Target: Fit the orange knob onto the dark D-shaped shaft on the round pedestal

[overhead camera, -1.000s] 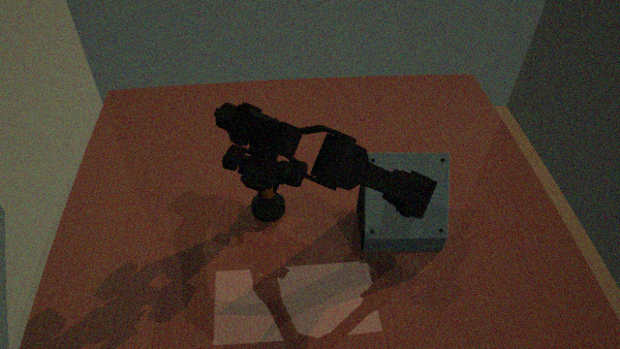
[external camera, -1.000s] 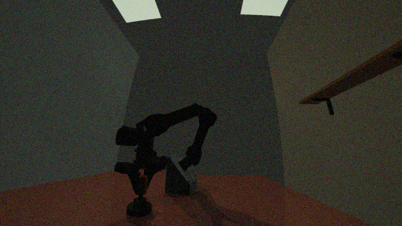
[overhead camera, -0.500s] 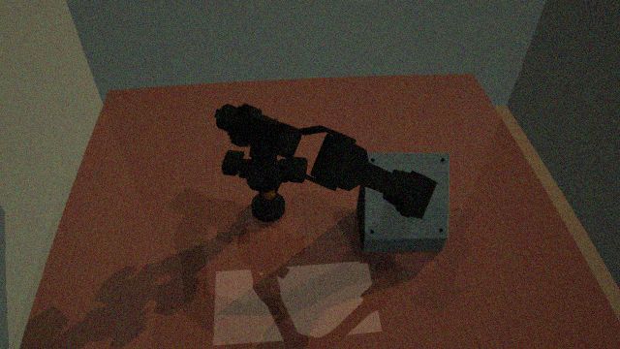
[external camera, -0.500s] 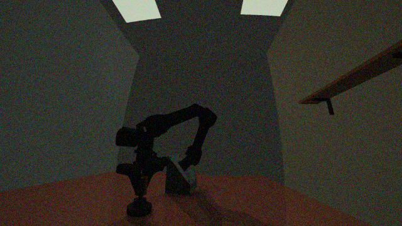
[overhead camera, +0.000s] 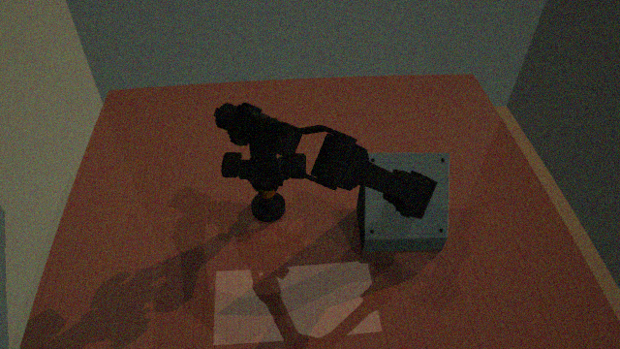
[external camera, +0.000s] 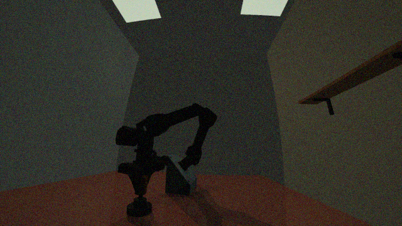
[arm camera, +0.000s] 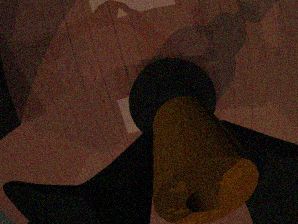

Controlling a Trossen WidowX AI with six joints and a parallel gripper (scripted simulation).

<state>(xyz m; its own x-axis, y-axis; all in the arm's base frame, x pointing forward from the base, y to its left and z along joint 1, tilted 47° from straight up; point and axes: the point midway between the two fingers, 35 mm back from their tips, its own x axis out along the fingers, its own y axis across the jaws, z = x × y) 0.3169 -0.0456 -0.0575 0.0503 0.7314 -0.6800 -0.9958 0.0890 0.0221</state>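
The orange knob lies 2 cm above my gripper tip. Also, from my gripper tip: pedestal 4 cm below.
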